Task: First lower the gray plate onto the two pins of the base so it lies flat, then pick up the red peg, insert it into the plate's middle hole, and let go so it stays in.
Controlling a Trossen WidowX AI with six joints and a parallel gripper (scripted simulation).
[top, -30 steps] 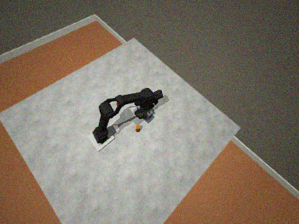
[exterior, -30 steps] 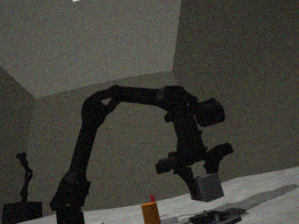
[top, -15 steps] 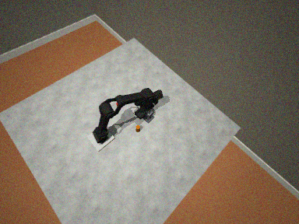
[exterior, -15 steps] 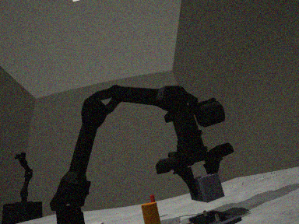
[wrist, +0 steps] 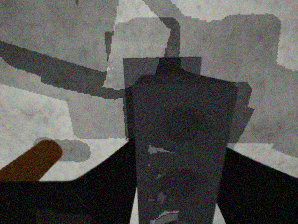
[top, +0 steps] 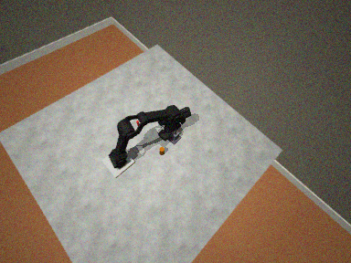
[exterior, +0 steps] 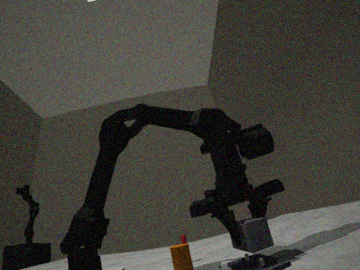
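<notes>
Right now my gripper tip is 40 mm above the dark flat base. The rest, counted from my gripper tip: red peg: 210 mm to the left, 90 mm behind, 10 mm below; small orange block: 130 mm behind, 30 mm to the right, 10 mm below; gray plate: 30 mm above.
</notes>
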